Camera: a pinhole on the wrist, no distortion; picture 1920 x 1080 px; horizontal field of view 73.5 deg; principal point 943.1 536.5 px. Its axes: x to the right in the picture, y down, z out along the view. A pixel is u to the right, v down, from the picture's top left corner.
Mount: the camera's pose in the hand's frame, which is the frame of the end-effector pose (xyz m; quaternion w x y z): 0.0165 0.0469 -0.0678 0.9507 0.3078 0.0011 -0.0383
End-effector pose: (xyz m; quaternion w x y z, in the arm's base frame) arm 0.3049 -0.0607 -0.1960 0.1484 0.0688 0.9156 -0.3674
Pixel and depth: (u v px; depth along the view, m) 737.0 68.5 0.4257
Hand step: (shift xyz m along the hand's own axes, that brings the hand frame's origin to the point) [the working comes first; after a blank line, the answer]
In the camera's frame: -0.0682 -0.1550 0.4257

-0.0721 -0.3225 0.1883
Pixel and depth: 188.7 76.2 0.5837
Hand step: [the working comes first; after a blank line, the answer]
In the camera's frame: -0.3425 -0.2090 0.5837

-0.3529 -0.4388 0.2918
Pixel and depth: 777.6 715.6 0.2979
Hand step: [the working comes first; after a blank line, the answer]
In the camera's frame: -0.0383 0.0415 0.2979

-0.0251 -0.0912 0.1989
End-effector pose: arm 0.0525 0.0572 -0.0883 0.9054 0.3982 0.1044 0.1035
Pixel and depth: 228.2 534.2 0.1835
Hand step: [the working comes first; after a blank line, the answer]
In the camera's frame: -0.1020 -0.0003 0.1835

-0.0892 -0.0534 0.0834
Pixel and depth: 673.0 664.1 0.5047
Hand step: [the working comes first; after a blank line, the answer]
In the camera's frame: -0.1060 0.0501 0.5047

-0.0964 -0.2004 0.3733
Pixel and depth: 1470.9 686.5 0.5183
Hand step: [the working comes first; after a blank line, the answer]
In the camera's frame: 0.2128 0.0605 0.5183

0.2220 -0.2230 0.3822
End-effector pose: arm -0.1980 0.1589 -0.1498 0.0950 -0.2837 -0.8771 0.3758
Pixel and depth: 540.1 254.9 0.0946
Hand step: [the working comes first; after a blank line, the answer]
In the camera's frame: -0.0297 -0.0207 0.0946

-0.0166 -0.0231 -0.0025
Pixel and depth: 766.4 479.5 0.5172
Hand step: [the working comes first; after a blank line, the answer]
In the camera's frame: -0.0711 -0.0229 0.5172

-0.0672 -0.2692 0.3398
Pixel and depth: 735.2 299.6 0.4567
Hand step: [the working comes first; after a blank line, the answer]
In the camera's frame: -0.0739 -0.0842 0.4567

-0.0731 -0.2830 0.2550
